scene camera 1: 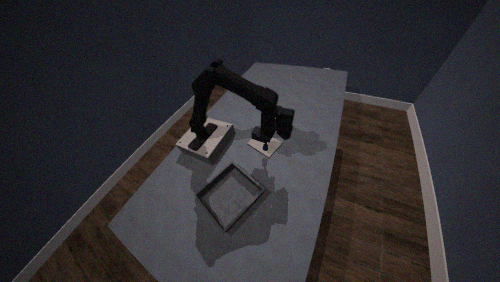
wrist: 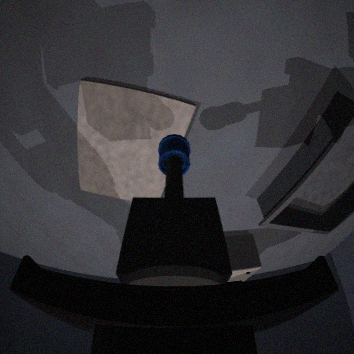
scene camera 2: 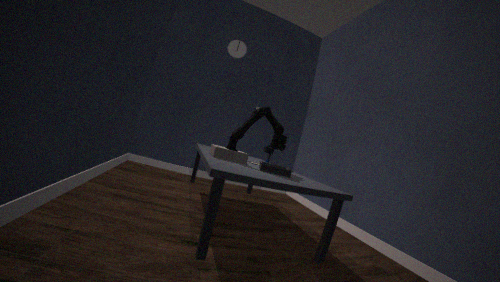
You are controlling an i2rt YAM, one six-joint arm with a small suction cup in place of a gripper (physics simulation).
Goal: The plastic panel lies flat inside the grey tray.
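Pixels of known places: hand, tool point: point(scene camera 1: 265, 148) point(wrist: 173, 148) point(scene camera 2: 267, 162); arm's base, link origin: point(scene camera 1: 203, 136) point(scene camera 2: 231, 149).
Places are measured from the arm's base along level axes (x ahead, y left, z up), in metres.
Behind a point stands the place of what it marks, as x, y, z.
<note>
The plastic panel point(scene camera 1: 256, 144) {0.278, 0.115, -0.072} point(scene camera 2: 254, 163) {0.254, 0.121, -0.074} point(wrist: 125, 165) {0.299, 0.141, -0.072}, a pale thin square, lies flat on the table outside the tray. My gripper point(scene camera 1: 265, 147) point(scene camera 2: 269, 159) {0.351, 0.085, -0.036} point(wrist: 174, 152), a blue suction cup on a dark stem, points down over the panel's edge part. Its shadows stand apart from the cup, so it hangs a little above the panel, open and holding nothing. The grey tray point(scene camera 1: 245, 209) {0.414, -0.228, -0.028} point(scene camera 2: 275, 169) {0.269, -0.309, -0.046} point(wrist: 290, 185) {0.301, -0.080, -0.045} is a square box with low walls, beside the panel. Its floor shows without the panel on it in scene camera 1.
The arm stands on a pale base block point(scene camera 1: 222, 132) {0.090, 0.069, 0.001} point(scene camera 2: 230, 155) {-0.013, -0.112, -0.039} point(wrist: 244, 249) {0.120, -0.077, -0.042} behind the tray and beside the panel. The grey-blue table point(scene camera 1: 300, 95) {0.366, 0.657, -0.078} point(scene camera 2: 280, 183) {0.176, -0.626, -0.081} has its long edge beyond the panel. Several dark shadows fall over the table and around the tray.
</note>
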